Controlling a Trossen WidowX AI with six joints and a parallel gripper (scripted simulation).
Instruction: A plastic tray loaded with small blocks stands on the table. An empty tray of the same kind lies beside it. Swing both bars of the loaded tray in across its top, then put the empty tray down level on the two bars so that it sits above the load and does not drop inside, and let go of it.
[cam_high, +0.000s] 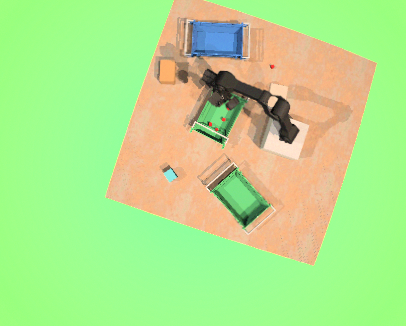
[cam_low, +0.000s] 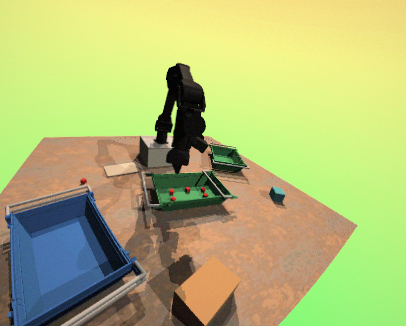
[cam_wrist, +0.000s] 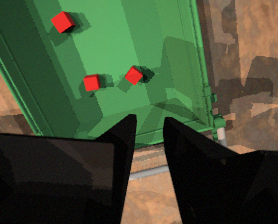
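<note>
My gripper tip is 510 mm to the right of the green tray, 190 mm past it and 90 mm above it. From my gripper tip the other things lie so: beige flat plate 330 mm behind, 130 mm below, 90 mm to the right; orange box 320 mm ahead, 120 mm to the right, 110 mm below; red block 270 mm behind, 260 mm to the right, 130 mm below.
</note>
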